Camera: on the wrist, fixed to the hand. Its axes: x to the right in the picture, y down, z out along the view.
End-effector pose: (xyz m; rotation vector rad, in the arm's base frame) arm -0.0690 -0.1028 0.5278 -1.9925 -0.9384 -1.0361
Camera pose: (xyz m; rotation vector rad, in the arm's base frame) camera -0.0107 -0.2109 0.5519 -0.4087 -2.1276 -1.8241
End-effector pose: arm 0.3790 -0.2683 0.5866 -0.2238 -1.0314 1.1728
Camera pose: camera 0.3759 -0.1876 0.4910 0.4438 -0.3092 -0.1546
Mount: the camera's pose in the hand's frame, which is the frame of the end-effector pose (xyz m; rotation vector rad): 0.0151 0.0965 -0.0782 0.3028 0.5159 -1.5175
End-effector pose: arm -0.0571 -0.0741 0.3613 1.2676 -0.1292 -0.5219
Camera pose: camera 0.0145 0.0069 0.4242 1.5950 1.3283 -1.4472
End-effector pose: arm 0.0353 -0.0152 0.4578 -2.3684 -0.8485 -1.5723
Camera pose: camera 0.0304 -0.1235 0.5203 0.6375 2.2885 1.6486
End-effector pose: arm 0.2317 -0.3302 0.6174 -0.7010 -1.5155 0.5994
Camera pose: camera 0.3167 -0.2571 0.5619 0.5647 -1.0291 -0.4913
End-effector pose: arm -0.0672 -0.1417 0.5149 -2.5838 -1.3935 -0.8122
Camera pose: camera -0.0152 -0.2115 0.6048 -0.6113 -2.7411 -1.0467
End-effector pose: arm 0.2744 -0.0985 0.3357 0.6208 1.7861 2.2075
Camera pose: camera 0.2328 -0.1820 0.4191 -1.0664 1.7302 1.0116
